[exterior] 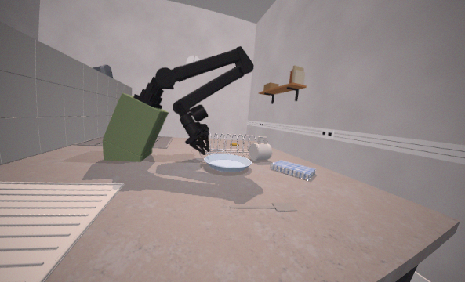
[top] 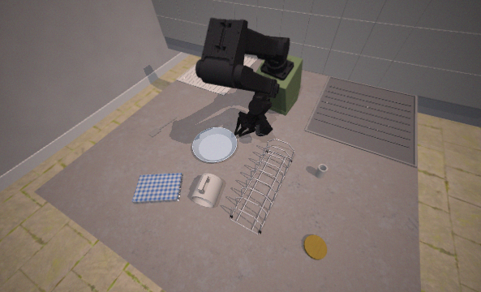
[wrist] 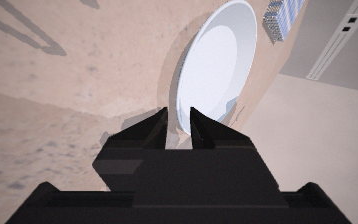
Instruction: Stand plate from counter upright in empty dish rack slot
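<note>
The pale blue plate lies 10 cm ahead of my hand, 6 cm to the right of it and 3 cm below it. Round my hand: grey drain mat (53 cm behind, 39 cm to the left, 4 cm below); then disc (20 cm ahead, 47 cm to the left, 4 cm below); then small white cup (6 cm behind, 37 cm to the left, 3 cm below).
</note>
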